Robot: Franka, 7 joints.
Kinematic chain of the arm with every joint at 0, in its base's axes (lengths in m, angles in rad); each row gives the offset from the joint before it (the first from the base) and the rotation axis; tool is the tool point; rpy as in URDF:
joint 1: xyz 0 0 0.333 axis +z
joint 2: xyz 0 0 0 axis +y
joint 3: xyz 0 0 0.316 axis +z
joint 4: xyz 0.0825 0 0 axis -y
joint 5: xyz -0.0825 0 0.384 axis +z
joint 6: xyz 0 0 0 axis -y
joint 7: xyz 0.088 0 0 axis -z
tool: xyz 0 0 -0.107 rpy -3.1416 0 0
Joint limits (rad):
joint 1: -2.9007..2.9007
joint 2: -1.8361..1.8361
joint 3: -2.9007..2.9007
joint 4: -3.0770..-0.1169
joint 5: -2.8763..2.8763
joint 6: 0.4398..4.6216
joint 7: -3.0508..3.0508
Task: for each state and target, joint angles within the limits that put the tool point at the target. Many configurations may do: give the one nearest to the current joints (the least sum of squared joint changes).
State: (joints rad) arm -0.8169 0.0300 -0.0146 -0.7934 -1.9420 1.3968 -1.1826
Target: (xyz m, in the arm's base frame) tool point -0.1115 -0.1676 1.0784
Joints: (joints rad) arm -0.9284 -0.2494 -0.2329 -0.7636 -1.8741 1.1639 -1.1826
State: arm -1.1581 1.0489 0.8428 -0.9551 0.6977 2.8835 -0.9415
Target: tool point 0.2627 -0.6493 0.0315
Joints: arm -1.5280 1.1968 0.5014 -1.4487 0.7863 2.9298 -0.9415
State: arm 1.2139 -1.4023 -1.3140 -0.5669 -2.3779 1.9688 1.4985
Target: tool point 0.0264 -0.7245 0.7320
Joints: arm 1.1003 -1.1138 -1.1562 -0.8515 -2.2905 1.7162 1.4985
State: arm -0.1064 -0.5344 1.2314 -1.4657 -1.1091 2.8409 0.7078
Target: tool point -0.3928 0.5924 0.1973
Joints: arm -0.1497 -1.2533 1.9613 -1.5973 -1.1430 2.9151 0.7078
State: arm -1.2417 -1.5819 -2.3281 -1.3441 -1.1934 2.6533 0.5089
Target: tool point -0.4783 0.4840 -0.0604
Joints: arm -1.3879 -1.5636 -2.4189 -1.2658 -1.1883 2.6402 0.5089
